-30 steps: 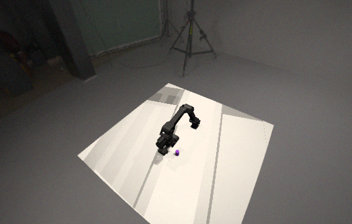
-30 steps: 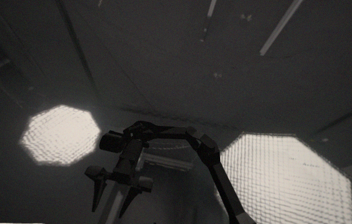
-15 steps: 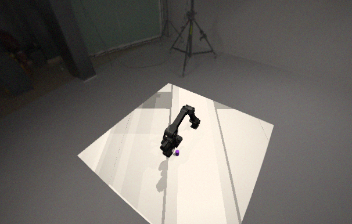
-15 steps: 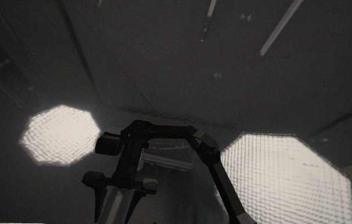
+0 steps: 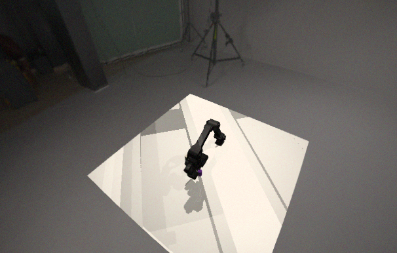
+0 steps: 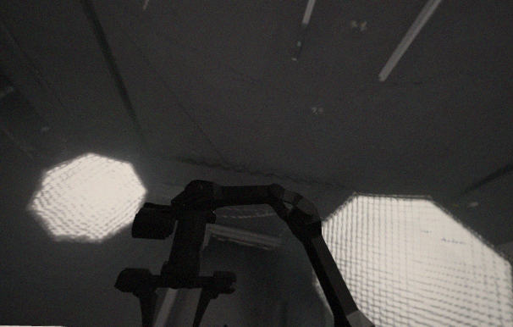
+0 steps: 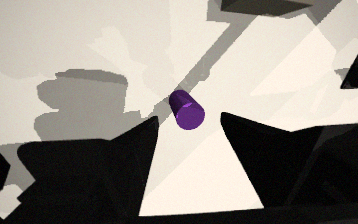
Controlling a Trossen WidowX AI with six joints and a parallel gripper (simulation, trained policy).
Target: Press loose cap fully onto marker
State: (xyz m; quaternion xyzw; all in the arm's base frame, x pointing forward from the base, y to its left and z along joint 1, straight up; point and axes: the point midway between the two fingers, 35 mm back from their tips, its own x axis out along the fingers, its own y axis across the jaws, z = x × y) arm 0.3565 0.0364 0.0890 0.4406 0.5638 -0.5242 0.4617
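The purple cap is 30 mm below my gripper tip.
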